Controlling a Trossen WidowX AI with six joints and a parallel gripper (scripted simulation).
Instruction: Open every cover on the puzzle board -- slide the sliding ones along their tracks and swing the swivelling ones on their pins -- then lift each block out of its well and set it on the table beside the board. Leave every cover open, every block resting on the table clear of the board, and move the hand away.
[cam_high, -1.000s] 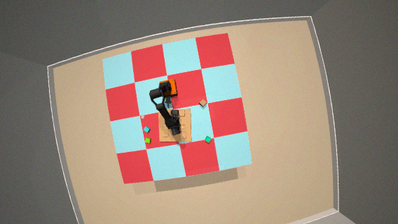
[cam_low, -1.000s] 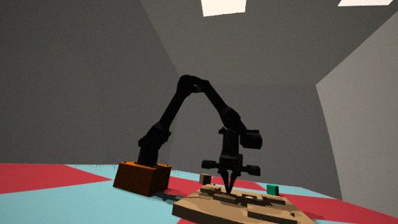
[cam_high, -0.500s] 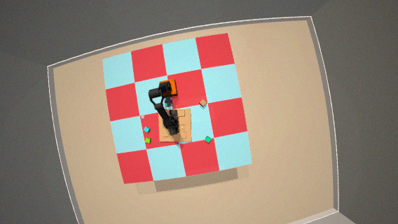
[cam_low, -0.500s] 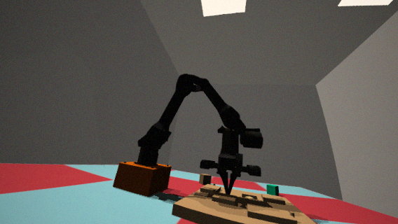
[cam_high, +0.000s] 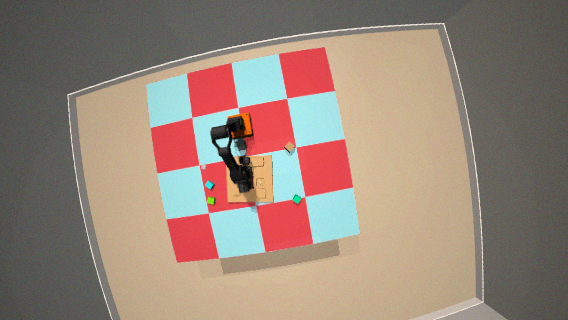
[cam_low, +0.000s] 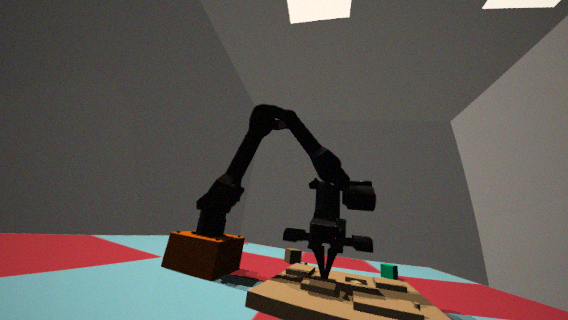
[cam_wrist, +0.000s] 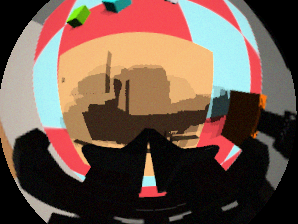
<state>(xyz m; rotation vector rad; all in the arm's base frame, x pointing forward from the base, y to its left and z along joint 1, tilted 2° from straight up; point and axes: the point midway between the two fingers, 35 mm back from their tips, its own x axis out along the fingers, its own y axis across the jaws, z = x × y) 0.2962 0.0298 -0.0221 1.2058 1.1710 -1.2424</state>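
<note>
My gripper tip is 50 mm short of the tan puzzle board. From my gripper tip the other things lie so: brown block (140 mm behind, 270 mm to the left); cyan block (70 mm ahead, 260 mm to the right, 10 mm below); bright green block (180 mm ahead, 260 mm to the right, 10 mm below).
</note>
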